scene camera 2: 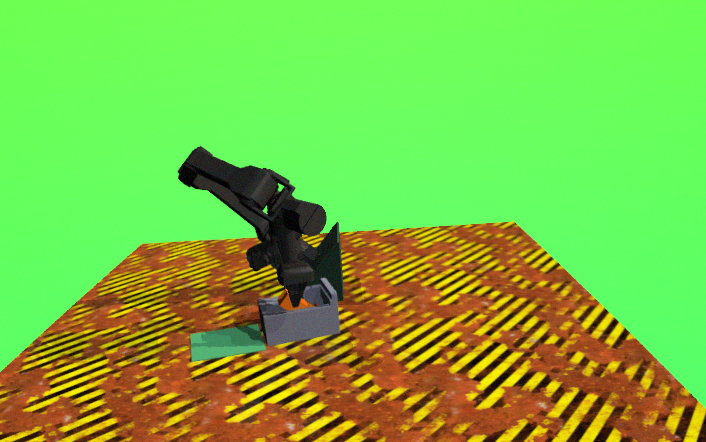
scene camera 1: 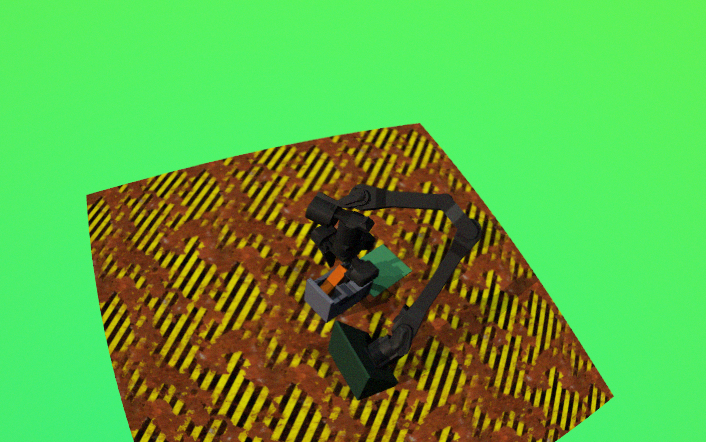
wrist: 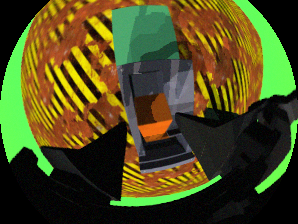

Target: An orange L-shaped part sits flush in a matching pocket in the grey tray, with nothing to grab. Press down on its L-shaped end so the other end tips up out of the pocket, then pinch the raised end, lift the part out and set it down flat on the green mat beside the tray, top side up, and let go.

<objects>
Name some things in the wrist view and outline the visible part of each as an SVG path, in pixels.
My gripper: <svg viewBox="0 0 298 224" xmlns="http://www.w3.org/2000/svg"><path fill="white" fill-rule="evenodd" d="M293 140L286 109L274 107L274 104L270 103L263 108L263 124L257 123L258 107L230 121L176 112L174 120L196 155L208 180L216 179L221 173L225 177L190 196L148 206L110 205L110 200L122 201L122 168L128 135L125 121L114 125L110 131L105 132L105 135L97 137L81 149L47 145L40 147L44 159L53 167L49 177L37 165L40 157L37 159L36 153L29 147L20 149L9 161L9 165L25 196L49 224L249 224L273 196L285 172L262 192L258 193L255 186L261 185L269 179L275 169L278 169L278 165L286 159L287 153L290 153Z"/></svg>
An orange L-shaped part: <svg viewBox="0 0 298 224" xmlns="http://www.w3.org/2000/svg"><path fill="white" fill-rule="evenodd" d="M165 93L134 96L137 127L140 129L142 136L144 136L146 143L169 139L165 129L172 123L172 115L170 115L168 99L166 99Z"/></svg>
</objects>
